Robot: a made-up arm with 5 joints.
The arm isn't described. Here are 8 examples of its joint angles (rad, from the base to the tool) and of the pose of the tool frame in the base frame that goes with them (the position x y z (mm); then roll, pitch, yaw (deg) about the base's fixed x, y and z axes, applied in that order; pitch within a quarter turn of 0, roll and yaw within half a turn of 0).
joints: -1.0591 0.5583 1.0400 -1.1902 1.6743
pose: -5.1 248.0 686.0 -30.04 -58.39 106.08
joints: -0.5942 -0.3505 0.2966 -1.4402 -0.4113
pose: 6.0 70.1 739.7 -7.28 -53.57 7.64
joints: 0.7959 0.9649 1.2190 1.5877 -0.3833
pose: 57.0 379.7 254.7 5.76 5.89 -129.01
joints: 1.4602 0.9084 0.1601 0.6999 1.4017
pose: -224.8 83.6 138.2 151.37 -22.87 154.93
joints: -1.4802 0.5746 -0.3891 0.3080 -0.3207
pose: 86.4 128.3 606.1 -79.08 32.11 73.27
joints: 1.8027 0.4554 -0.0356 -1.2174 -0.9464
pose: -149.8 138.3 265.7 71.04 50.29 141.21
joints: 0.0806 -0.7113 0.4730 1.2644 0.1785
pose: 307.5 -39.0 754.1 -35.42 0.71 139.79
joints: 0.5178 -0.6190 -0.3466 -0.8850 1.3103
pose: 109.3 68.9 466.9 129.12 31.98 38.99
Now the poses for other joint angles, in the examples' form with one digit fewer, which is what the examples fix.
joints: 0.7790 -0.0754 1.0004 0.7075 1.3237
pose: 406 71 434 59.8 13.4 104.6
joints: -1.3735 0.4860 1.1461 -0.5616 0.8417
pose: -199 226 731 -97.9 -17.6 107.0
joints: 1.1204 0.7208 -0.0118 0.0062 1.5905
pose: -116 56 177 167.2 29.1 138.7
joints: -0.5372 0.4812 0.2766 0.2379 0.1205
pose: 183 189 583 -36.3 32.7 91.9
